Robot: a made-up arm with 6 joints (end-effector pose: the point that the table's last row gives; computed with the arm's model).
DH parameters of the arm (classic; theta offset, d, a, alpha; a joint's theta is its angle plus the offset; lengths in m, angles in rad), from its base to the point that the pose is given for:
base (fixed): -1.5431 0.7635 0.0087 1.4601
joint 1: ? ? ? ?
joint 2: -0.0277 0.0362 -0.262 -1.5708
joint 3: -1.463 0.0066 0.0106 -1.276
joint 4: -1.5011 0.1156 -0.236 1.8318
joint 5: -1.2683 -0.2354 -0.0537 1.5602
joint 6: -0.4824 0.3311 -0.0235 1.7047
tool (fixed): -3.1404 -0.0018 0 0
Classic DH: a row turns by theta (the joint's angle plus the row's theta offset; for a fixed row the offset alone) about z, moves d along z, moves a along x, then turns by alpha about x.
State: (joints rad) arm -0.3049 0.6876 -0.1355 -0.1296 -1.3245 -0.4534
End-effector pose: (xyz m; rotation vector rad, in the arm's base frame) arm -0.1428 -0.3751 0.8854 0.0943 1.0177 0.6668
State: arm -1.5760 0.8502 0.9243 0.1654 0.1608 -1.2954
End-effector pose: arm -0.6013 0.1333 0.4951 -1.0231 -1.5505 -1.6947
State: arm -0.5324 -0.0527 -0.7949 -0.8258 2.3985 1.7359
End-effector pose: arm 0.1004 0.3012 1.1323 1.6700 -0.3182 0.9695
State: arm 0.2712 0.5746 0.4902 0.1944 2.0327 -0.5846
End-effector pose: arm -0.3884 0.1439 1.0373 -1.0549 -0.9824 2.5670
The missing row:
joint 1: 0 0.1746 -0.0275 -1.4601
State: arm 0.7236 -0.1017 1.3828 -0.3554 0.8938 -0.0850
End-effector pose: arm -0.5194 -0.0531 0.8883 0.6283 1.6364 -2.0474
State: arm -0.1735 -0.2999 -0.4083 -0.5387 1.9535 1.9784
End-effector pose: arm 0.0302 0.3869 1.1720 2.0399 -0.6833 1.1366
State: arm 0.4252 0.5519 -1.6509 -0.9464 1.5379 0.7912
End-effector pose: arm -0.4872 0.4786 0.4146 0.3028 2.0024 1.5691
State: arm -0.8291 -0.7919 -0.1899 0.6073 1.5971 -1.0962
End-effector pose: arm -0.1418 0.2102 1.2516 -1.6491 0.0764 1.0422
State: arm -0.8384 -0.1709 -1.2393 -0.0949 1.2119 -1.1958
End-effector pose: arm -0.3370 0.3411 1.3416 1.8776 0.3087 -2.2564
